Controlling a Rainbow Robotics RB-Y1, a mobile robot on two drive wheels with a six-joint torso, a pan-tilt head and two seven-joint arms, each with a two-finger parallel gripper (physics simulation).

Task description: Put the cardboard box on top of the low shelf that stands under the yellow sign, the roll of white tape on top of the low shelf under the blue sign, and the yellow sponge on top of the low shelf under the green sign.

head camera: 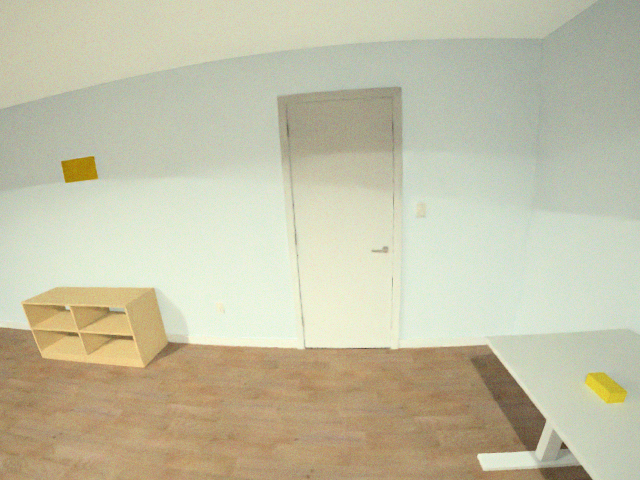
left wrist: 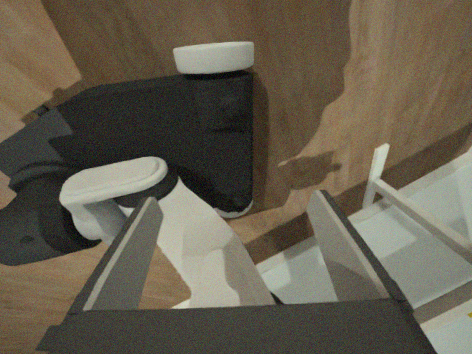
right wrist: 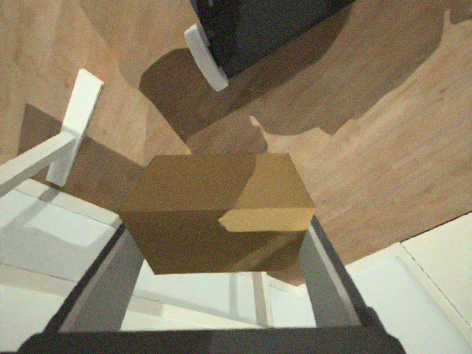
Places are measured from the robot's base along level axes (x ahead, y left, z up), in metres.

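Where they show: left gripper, fingertip midpoint: (left wrist: 234,202); right gripper, fingertip midpoint: (right wrist: 222,217); robot's base, link origin: (right wrist: 275,14).
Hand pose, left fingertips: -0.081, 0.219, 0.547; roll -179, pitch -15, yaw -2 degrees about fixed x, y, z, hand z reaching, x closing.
Things, the pixels of their centre, and the offset from my left fingertips, as dx, dy, dz. Level surfaces: height alone.
- cardboard box, body centre: (right wrist: 222,212) +0.147, -0.441, +0.209
- yellow sponge, body centre: (head camera: 605,387) +0.931, -0.797, +0.197
- white table, surface height: dz +0.174
My right gripper (right wrist: 222,217) is shut on the cardboard box (right wrist: 210,185), a brown block held between its two fingers in the right wrist view. My left gripper (left wrist: 234,202) is open, with no object between its fingers. The yellow sign (head camera: 79,169) is on the wall at the left of the head view. A low wooden shelf (head camera: 146,325) with open compartments stands on the floor under it. The yellow sponge (head camera: 604,387) lies on the white table (head camera: 547,356) at the right of the head view. The white tape, the blue sign and the green sign do not show.
A closed door (head camera: 343,222) with a lever handle is in the far wall, between the shelf and the table. The table's white foot (head camera: 509,460) stands on the wooden floor at the lower right. The robot's dark base (left wrist: 210,125) (right wrist: 260,30) shows in both wrist views.
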